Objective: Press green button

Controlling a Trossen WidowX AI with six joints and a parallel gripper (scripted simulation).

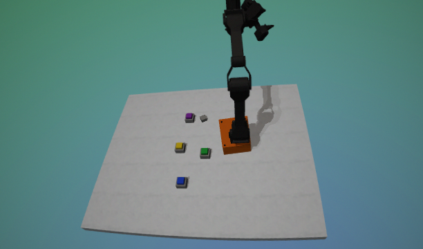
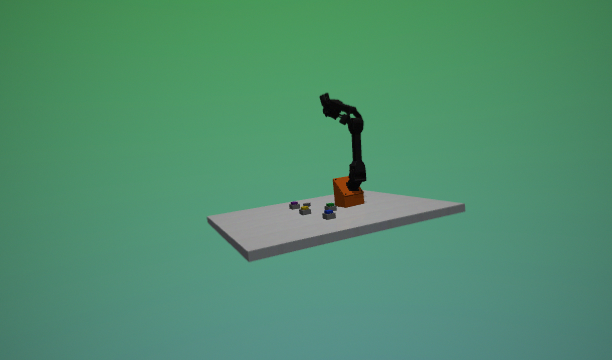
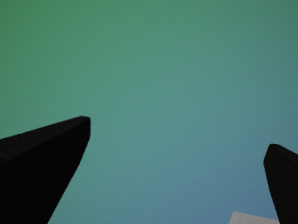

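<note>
Now: the green button 330 mm ahead of my gripper tip, 370 mm to the left of it and 480 mm below it. From my gripper tip the other things lie so: small grey block 370 mm ahead, 140 mm to the left, 500 mm below; then purple button 440 mm ahead, 140 mm to the left, 480 mm below; then yellow button 460 mm ahead, 340 mm to the left, 480 mm below.
</note>
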